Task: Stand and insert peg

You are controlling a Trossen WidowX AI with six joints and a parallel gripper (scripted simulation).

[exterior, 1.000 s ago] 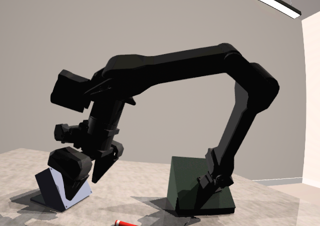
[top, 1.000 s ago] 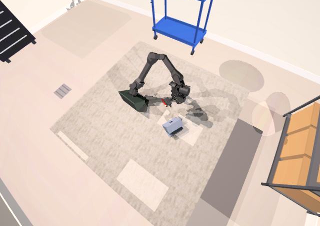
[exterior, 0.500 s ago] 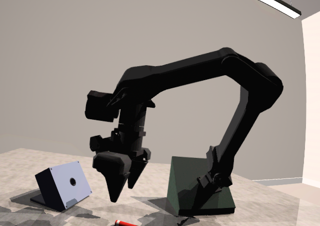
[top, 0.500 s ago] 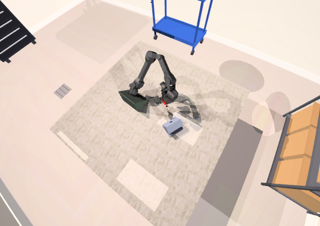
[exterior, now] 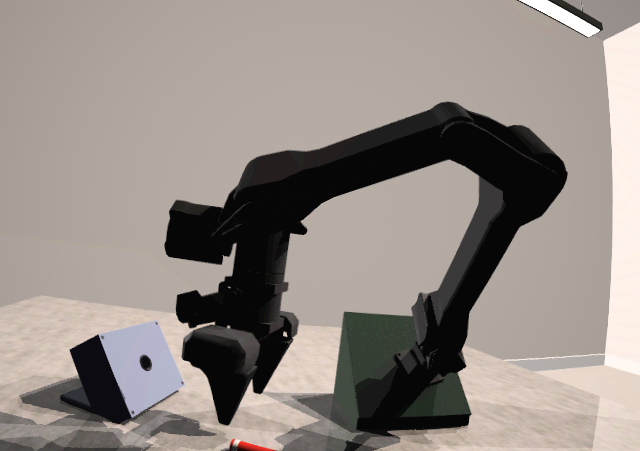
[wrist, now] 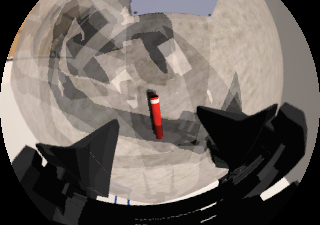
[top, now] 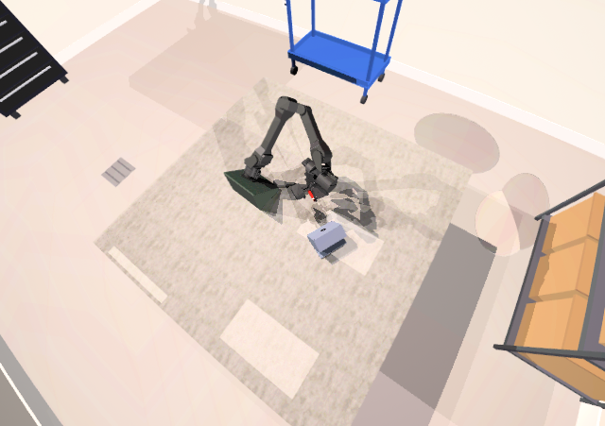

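Right now the peg is 1 cm behind my gripper tip, 1 cm to the left of it and 5 cm below it. Round my gripper tip: sloped panel (13 cm ahead, 15 cm to the right, 2 cm below).
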